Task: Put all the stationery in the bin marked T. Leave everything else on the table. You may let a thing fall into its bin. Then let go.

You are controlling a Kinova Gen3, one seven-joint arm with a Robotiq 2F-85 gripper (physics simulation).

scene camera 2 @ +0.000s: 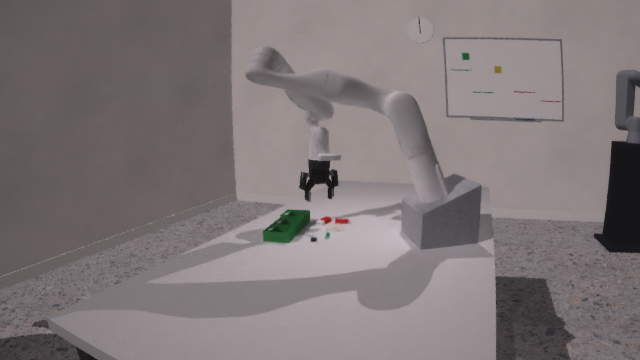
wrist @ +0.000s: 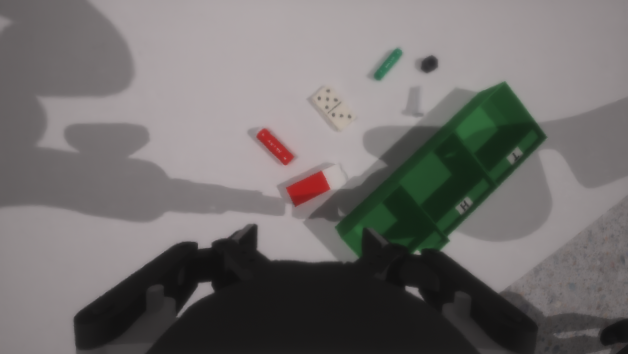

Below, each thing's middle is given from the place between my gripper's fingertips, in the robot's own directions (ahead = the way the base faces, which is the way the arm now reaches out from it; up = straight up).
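The green divided tray (scene camera 2: 291, 222) is 150 mm to the left of my hand, 60 mm ahead of it and 60 mm below it. My hand is 70 mm above the eraser (wrist: 302, 191), 30 mm past it and 30 mm to the right of it.
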